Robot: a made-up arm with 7 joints.
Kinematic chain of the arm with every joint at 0, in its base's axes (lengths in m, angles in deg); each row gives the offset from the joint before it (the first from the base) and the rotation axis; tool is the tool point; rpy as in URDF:
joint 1: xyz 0 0 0.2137 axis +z
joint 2: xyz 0 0 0 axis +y
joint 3: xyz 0 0 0.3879 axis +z
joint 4: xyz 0.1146 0 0 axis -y
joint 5: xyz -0.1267 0 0.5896 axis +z
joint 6: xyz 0 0 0 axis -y
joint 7: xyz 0.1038 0 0 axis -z
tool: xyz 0 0 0 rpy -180 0 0
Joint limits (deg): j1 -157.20..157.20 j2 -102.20..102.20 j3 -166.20..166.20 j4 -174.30..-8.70 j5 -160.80..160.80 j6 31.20..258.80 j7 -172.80..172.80
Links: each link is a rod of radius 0.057 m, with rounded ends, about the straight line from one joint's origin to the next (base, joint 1, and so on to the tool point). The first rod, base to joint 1, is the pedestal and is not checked.
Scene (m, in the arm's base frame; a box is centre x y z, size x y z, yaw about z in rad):
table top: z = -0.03
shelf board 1: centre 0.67 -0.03 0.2 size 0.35 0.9 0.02 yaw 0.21
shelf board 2: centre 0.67 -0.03 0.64 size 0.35 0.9 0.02 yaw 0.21
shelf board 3: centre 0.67 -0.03 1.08 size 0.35 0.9 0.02 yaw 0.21
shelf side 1: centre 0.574 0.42 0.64 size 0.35 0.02 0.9 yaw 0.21
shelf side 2: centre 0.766 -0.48 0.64 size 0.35 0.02 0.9 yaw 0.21
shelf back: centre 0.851 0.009 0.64 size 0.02 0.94 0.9 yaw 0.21
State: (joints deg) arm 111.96 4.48 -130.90 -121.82 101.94 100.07 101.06
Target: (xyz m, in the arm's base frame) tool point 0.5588 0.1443 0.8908
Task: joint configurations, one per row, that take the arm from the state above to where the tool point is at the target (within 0.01 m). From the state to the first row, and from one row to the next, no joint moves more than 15 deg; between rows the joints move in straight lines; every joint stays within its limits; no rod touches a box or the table.
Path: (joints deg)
1: 111.47 19.12 -136.66 -134.41 103.07 104.53 101.06
2: 110.98 33.76 -142.41 -146.99 104.21 109.00 101.06
3: 110.49 48.39 -148.17 -159.58 105.34 113.46 101.06
4: 119.11 56.61 -151.24 -148.90 104.73 112.37 101.06
5: 127.73 64.83 -154.31 -138.22 104.12 111.28 101.06
6: 136.35 73.05 -157.38 -127.54 103.51 110.19 101.06
7: 133.92 62.33 -151.07 -119.27 102.88 107.53 101.06
8: 131.50 51.61 -144.77 -111.01 102.24 104.86 101.06
9: 129.07 40.88 -138.46 -102.74 101.61 102.20 101.06

